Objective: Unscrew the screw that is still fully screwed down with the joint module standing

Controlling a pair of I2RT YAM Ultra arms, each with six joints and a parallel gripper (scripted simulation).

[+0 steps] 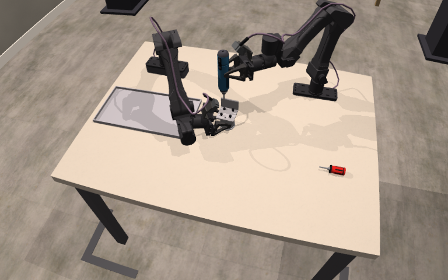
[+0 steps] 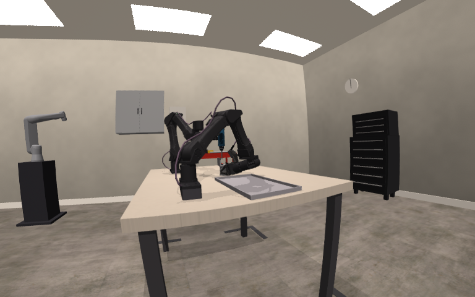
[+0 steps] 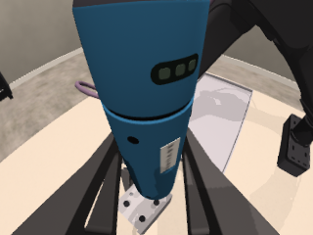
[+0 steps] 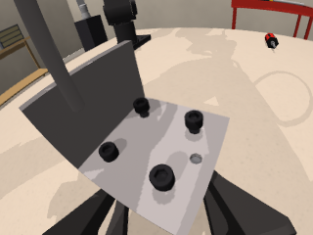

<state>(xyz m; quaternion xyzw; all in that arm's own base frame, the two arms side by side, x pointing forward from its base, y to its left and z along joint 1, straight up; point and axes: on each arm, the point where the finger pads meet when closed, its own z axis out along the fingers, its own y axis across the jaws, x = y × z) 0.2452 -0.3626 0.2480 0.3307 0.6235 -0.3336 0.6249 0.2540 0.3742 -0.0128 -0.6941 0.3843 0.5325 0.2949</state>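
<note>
The grey L-shaped bracket lies 5 cm above my right hand. Round my right hand: shallow grey tray (35 cm to the right, 2 cm below); small red-handled screwdriver (43 cm to the left, 14 cm ahead, 1 cm below).
</note>
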